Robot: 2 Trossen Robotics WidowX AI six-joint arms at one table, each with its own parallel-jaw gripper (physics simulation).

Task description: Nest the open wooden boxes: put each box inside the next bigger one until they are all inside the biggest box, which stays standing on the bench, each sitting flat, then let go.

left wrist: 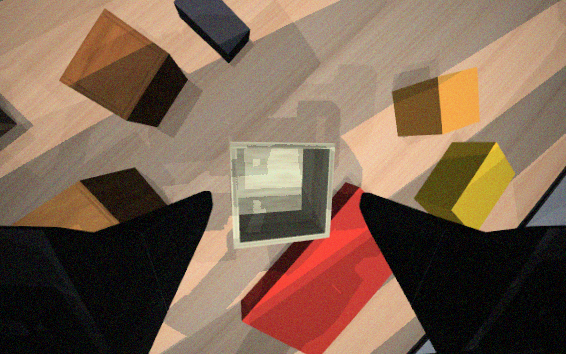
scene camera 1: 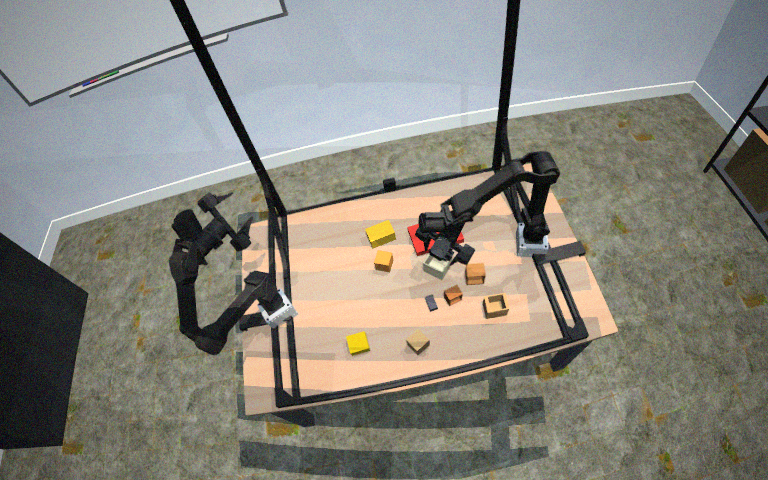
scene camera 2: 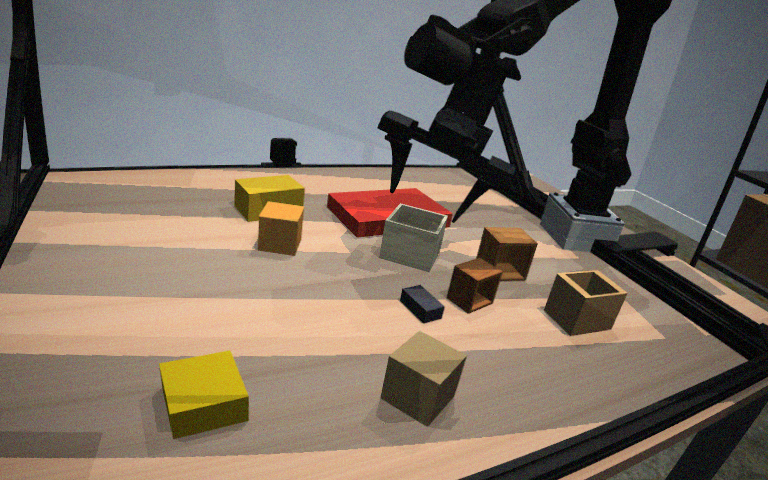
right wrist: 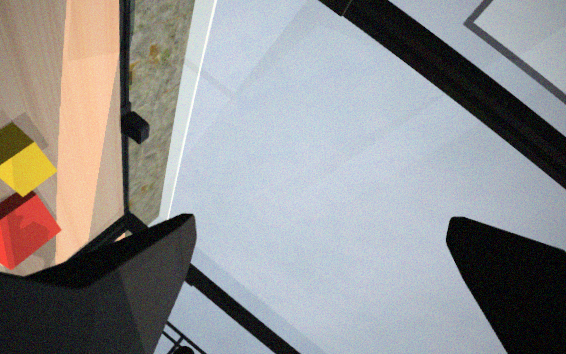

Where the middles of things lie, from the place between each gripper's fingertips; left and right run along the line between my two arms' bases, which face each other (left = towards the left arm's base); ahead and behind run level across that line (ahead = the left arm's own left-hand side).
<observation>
I see my right gripper 36 cm to the right of the orange cube [scene camera 2: 280, 225], 35 cm above it and 10 cm short of it. Also, from my right hand: red slab [scene camera 2: 364, 213] 56 cm to the left, 36 cm below, 4 cm ahead; small dark blue block [left wrist: 227, 34] 47 cm to the left, 36 cm below, 28 cm ahead; pale box [scene camera 2: 412, 236] 53 cm to the left, 35 cm below, 16 cm ahead.
My left gripper is now 50 mm above the pale box. From my left hand the other things lie so: red slab: 130 mm behind, 60 mm below, 30 mm to the left; then small dark blue block: 120 mm ahead, 70 mm below, 60 mm to the right; then dark brown box [scene camera 2: 473, 286]: 120 mm ahead, 50 mm below, 10 mm to the left.
</observation>
